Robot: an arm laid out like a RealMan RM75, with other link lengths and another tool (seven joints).
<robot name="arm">
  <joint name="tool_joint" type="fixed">
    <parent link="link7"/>
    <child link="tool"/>
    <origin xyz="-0.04 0.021 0.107" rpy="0 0.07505 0.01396"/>
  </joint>
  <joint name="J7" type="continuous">
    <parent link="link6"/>
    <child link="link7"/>
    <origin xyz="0 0 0.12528" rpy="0 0 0"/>
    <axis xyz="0 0 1"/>
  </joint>
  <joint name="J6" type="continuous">
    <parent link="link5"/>
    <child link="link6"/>
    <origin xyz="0 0 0" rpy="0 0 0"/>
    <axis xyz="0 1 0"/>
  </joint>
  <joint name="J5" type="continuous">
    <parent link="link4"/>
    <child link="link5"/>
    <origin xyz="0 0 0.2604" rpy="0 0 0"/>
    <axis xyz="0 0 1"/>
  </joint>
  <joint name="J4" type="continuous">
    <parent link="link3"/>
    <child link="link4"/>
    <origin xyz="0 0 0" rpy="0 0 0"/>
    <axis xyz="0 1 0"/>
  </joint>
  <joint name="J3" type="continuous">
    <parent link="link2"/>
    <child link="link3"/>
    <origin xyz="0 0 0.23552" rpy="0 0 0"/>
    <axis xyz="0 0 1"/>
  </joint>
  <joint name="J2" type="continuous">
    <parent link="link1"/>
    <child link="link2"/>
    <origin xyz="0 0 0" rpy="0 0 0"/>
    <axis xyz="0 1 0"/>
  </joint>
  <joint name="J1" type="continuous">
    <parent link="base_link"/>
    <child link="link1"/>
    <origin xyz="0 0 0.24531" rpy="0 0 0"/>
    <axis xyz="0 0 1"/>
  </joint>
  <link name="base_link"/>
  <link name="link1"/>
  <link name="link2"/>
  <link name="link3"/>
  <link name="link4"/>
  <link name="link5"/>
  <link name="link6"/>
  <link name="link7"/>
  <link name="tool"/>
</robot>
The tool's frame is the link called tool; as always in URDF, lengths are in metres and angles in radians. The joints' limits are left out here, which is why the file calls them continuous.
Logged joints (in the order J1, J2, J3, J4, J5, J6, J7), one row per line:
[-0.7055 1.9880 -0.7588 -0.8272 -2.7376 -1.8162 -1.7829]
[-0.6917 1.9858 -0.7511 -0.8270 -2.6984 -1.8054 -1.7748]
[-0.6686 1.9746 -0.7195 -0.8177 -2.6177 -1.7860 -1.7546]
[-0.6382 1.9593 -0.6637 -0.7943 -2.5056 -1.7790 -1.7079]
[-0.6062 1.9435 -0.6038 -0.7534 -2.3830 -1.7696 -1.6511]
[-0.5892 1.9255 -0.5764 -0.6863 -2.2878 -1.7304 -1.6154]
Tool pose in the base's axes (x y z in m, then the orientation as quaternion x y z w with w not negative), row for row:
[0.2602 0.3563 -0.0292 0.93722 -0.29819 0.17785 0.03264]
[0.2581 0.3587 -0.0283 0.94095 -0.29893 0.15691 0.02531]
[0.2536 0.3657 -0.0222 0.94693 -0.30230 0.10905 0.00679]
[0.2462 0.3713 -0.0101 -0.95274 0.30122 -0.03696 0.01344]
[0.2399 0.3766 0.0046 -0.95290 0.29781 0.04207 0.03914]
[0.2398 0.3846 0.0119 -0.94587 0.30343 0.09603 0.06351]
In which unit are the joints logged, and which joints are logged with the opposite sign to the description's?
The joints are logged in radians. Opposite sign: J1, J7.
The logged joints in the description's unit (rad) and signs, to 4 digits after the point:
[0.7055 1.9880 -0.7588 -0.8272 -2.7376 -1.8162 1.7829]
[0.6917 1.9858 -0.7511 -0.8270 -2.6984 -1.8054 1.7748]
[0.6686 1.9746 -0.7195 -0.8177 -2.6177 -1.7860 1.7546]
[0.6382 1.9593 -0.6637 -0.7943 -2.5056 -1.7790 1.7079]
[0.6062 1.9435 -0.6038 -0.7534 -2.3830 -1.7696 1.6511]
[0.5892 1.9255 -0.5764 -0.6863 -2.2878 -1.7304 1.6154]

